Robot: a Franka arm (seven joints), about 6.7 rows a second.
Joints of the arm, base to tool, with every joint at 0 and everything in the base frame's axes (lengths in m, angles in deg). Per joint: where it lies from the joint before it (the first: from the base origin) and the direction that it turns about. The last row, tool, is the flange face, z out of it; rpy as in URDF.
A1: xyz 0 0 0.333 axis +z
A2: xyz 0 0 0 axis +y
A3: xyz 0 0 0.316 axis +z
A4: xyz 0.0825 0 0 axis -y
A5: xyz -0.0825 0 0.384 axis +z
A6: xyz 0 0 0 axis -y
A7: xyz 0.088 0 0 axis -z
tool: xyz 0 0 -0.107 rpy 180 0 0
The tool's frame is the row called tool.
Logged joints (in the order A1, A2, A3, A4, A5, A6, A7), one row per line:
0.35, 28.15, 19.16, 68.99, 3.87, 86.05, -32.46
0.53, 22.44, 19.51, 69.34, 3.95, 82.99, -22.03
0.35, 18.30, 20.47, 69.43, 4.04, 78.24, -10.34
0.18, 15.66, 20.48, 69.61, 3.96, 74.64, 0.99
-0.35, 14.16, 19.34, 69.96, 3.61, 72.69, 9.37
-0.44, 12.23, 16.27, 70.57, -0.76, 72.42, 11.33
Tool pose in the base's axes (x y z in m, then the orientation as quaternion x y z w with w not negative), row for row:
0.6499, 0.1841, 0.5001, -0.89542, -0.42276, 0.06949, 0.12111
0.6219, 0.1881, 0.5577, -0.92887, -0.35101, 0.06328, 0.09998
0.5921, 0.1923, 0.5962, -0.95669, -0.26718, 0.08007, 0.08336
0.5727, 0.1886, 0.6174, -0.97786, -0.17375, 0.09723, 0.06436
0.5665, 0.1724, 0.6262, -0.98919, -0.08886, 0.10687, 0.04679
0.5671, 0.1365, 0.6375, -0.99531, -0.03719, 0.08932, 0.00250
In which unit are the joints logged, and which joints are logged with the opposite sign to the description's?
The joints are logged in degrees. Opposite sign: A4.
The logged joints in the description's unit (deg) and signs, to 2 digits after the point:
0.35, 28.15, 19.16, -68.99, 3.87, 86.05, -32.46
0.53, 22.44, 19.51, -69.34, 3.95, 82.99, -22.03
0.35, 18.30, 20.47, -69.43, 4.04, 78.24, -10.34
0.18, 15.66, 20.48, -69.61, 3.96, 74.64, 0.99
-0.35, 14.16, 19.34, -69.96, 3.61, 72.69, 9.37
-0.44, 12.23, 16.27, -70.57, -0.76, 72.42, 11.33

